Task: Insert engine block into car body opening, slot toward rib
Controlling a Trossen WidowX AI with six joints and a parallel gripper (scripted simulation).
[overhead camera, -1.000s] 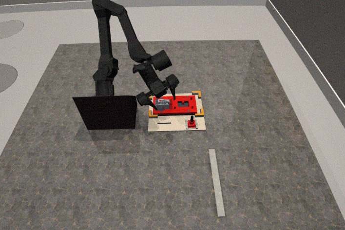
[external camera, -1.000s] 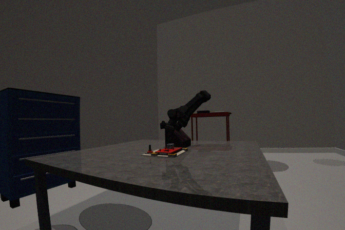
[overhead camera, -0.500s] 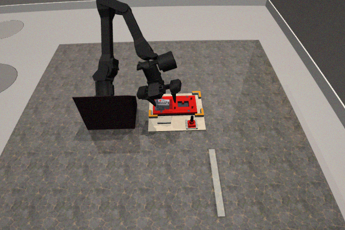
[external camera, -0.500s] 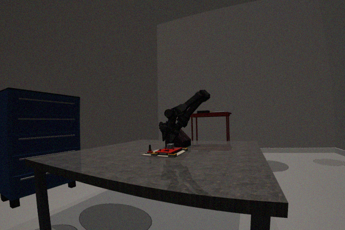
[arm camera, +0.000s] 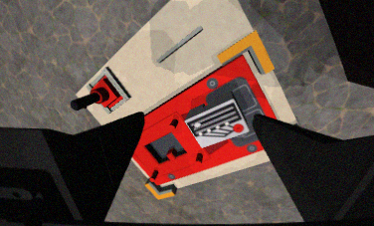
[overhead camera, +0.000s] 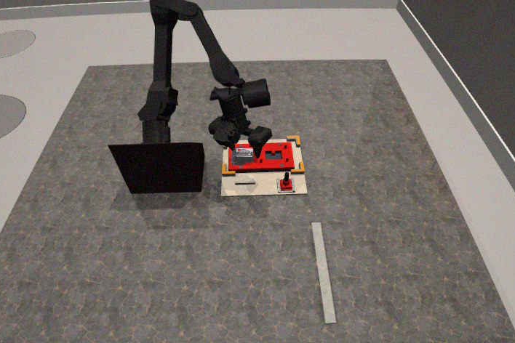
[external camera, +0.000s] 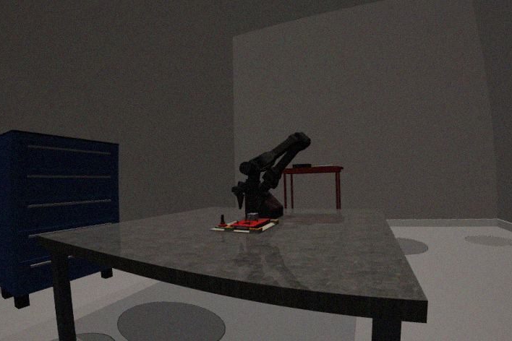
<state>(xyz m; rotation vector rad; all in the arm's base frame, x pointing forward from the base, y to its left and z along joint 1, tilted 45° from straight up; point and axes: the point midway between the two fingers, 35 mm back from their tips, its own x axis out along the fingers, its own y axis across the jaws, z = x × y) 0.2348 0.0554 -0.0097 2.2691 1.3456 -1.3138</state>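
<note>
The engine block is 1 cm to the left of my gripper tip and 3 cm below it.
</note>
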